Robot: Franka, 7 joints.
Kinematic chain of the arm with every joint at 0, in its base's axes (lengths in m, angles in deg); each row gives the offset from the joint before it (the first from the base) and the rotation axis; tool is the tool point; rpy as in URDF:
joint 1: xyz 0 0 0.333 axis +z
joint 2: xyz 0 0 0 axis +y
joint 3: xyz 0 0 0.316 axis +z
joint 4: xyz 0.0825 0 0 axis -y
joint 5: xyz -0.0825 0 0.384 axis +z
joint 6: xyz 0 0 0 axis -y
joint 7: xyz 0.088 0 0 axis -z
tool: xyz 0 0 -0.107 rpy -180 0 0
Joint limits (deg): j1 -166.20..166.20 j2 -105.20..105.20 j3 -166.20..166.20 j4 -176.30..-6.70 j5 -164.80..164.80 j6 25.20..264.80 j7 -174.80..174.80
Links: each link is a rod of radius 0.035 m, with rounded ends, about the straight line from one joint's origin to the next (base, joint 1, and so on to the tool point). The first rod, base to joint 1, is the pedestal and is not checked.
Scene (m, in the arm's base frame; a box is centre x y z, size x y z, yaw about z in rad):
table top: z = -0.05
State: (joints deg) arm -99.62 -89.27 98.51 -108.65 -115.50 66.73 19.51
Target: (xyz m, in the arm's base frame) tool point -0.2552 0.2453 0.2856
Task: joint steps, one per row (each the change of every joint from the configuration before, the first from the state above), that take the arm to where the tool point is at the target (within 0.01 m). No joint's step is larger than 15 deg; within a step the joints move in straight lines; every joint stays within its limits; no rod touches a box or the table.
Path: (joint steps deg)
1: 12.85 9.11 9.67 -5.70 3.52 -5.93 0.00
2: 12.84 9.12 9.67 -5.70 3.51 -5.94 0.00
3: 12.85 9.11 9.67 -5.69 3.52 -5.93 0.00
4: 12.85 9.12 9.67 -5.70 3.52 -5.93 0.00
5: 12.84 9.11 9.67 -5.70 3.51 -5.93 0.00
6: 12.85 9.11 9.67 -5.70 3.52 -5.94 0.00
7: 12.85 9.12 9.67 -5.69 3.52 -5.93 0.00

